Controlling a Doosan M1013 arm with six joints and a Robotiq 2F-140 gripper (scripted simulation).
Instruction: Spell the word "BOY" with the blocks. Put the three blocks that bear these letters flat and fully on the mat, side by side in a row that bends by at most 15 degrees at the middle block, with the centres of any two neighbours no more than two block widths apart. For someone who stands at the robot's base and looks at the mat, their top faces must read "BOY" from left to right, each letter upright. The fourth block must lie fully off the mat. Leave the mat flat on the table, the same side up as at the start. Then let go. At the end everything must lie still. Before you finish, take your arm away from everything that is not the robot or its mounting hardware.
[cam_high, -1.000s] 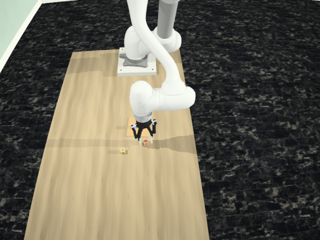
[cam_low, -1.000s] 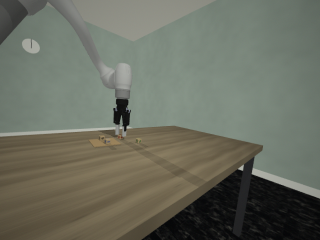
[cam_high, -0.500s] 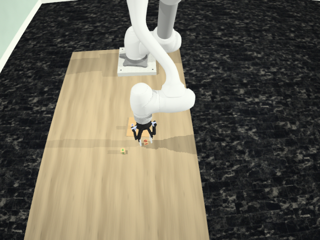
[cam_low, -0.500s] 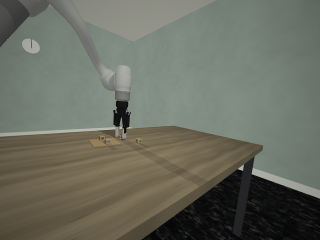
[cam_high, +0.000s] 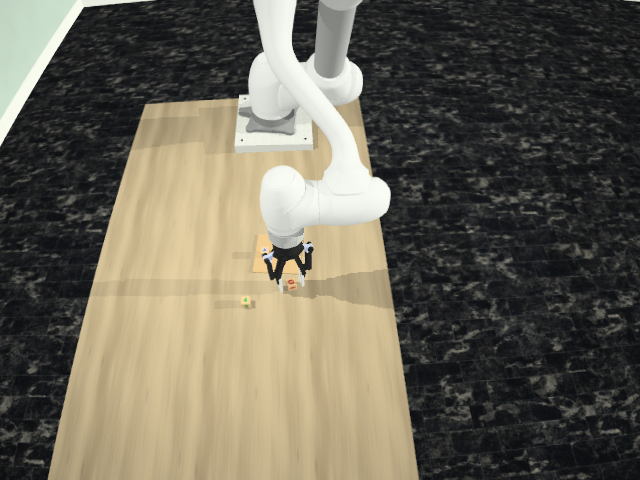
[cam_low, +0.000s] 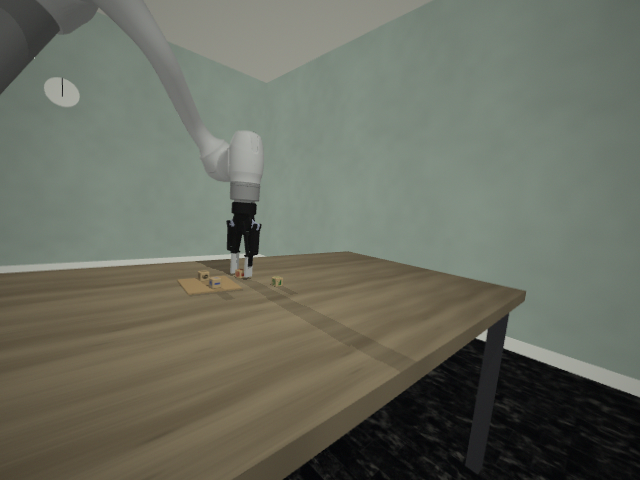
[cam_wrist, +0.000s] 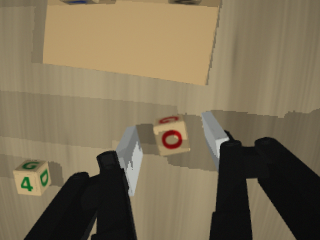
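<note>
Now: the tan square mat 110 mm behind my hand, 50 mm to the right of it and 40 mm below it.
</note>
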